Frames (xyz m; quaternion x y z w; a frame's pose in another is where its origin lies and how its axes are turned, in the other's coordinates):
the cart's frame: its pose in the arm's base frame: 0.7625 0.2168 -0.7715 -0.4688 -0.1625 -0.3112 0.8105
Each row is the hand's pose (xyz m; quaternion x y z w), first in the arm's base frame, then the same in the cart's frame.
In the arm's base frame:
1: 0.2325 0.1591 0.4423 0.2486 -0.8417 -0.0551 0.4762
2: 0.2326 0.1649 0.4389 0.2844 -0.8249 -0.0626 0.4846
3: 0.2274 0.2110 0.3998 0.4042 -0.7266 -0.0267 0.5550
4: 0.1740 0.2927 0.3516 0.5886 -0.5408 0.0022 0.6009
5: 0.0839 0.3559 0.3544 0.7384 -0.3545 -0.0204 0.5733
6: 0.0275 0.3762 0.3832 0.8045 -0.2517 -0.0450 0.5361
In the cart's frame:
1: 0.2949 -1.1690 0.5514 0.6777 -0.5016 -0.3315 0.4233
2: 0.2911 -1.1645 0.5547 0.7042 -0.4720 -0.3329 0.4130
3: 0.2492 -1.1253 0.5744 0.8096 -0.3604 -0.2552 0.3867
4: 0.1534 -1.0987 0.6188 0.9274 -0.1585 -0.1604 0.2983
5: 0.0648 -1.1365 0.6720 0.9743 0.0452 -0.1243 0.1825
6: 0.0312 -1.1851 0.7025 0.9744 0.1546 -0.1184 0.1123

